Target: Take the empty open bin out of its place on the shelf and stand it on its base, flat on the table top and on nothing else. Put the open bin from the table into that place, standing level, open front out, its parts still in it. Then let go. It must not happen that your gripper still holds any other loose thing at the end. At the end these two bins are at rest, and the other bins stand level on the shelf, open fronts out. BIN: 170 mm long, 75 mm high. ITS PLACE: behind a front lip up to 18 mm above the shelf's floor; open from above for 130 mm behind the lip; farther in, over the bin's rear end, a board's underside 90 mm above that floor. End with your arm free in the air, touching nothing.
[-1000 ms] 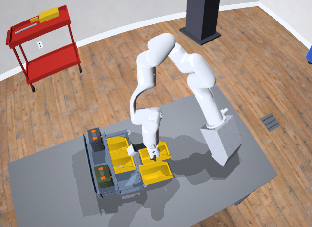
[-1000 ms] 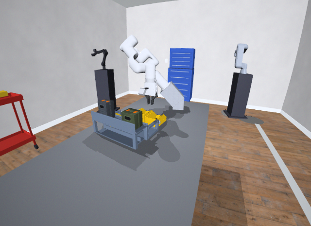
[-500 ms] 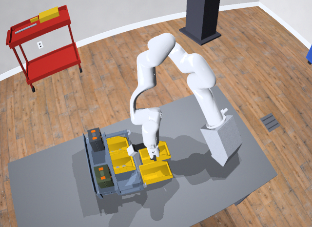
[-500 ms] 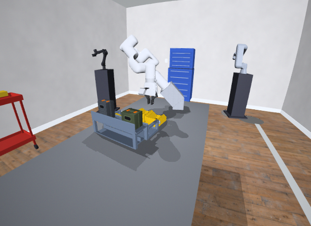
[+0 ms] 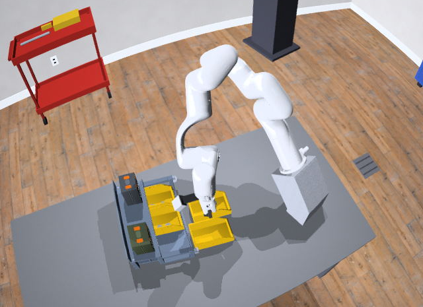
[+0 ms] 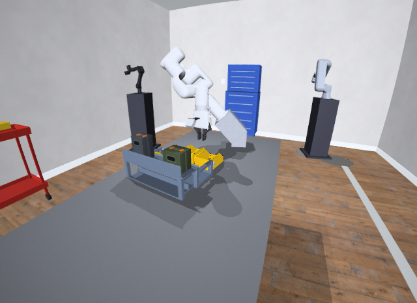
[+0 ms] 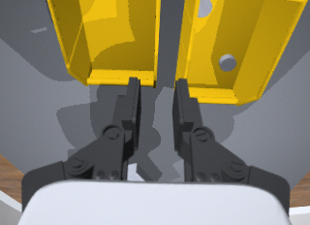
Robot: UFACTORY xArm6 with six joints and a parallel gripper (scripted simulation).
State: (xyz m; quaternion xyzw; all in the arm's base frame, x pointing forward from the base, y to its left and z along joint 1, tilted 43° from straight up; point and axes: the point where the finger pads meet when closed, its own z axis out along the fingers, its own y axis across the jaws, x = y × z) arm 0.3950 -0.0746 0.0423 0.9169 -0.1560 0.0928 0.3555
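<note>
The shelf lip is 160 mm below my hand, 90 mm to the right of it and 70 mm ahead of it. Round my hand: olive box: 290 mm ahead, 60 mm to the right, 20 mm below; then dark grey box: 270 mm to the right, 200 mm ahead, 10 mm below.
</note>
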